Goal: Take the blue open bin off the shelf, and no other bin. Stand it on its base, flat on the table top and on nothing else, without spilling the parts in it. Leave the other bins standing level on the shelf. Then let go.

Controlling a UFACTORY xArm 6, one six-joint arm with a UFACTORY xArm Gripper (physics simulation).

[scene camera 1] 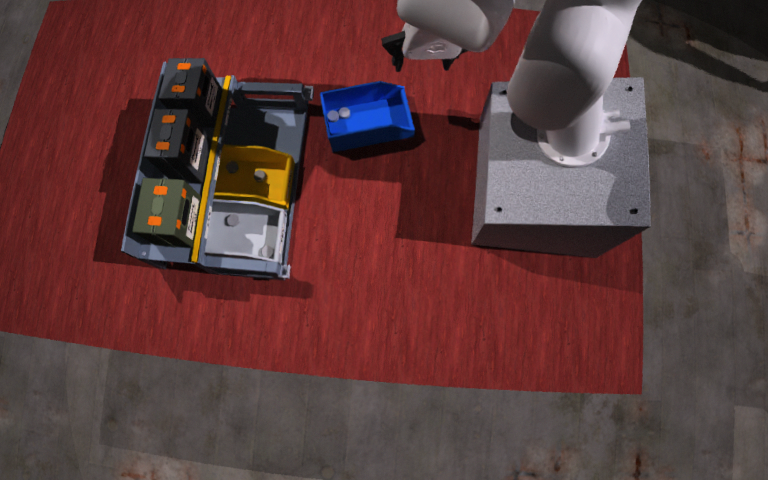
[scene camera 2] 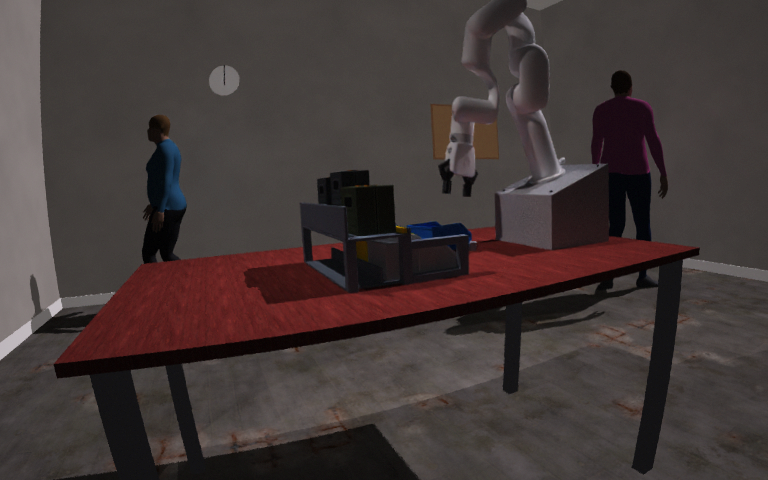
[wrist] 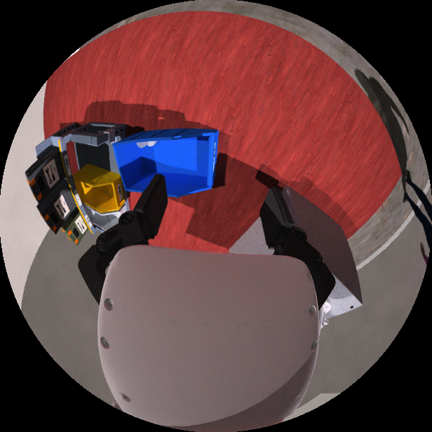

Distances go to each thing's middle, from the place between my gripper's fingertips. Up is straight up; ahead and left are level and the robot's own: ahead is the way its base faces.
Scene:
Now: the blue open bin (scene camera 1: 379, 112) 12 cm below my hand, 10 cm ahead of it and 4 cm to the left of it. Round my hand: yellow bin (scene camera 1: 275, 190): 35 cm ahead, 16 cm to the left, 11 cm below; then green case (scene camera 2: 370, 208): 46 cm ahead, 26 cm to the left; then light grey bin (scene camera 1: 260, 225): 36 cm ahead, 27 cm to the left, 11 cm below.

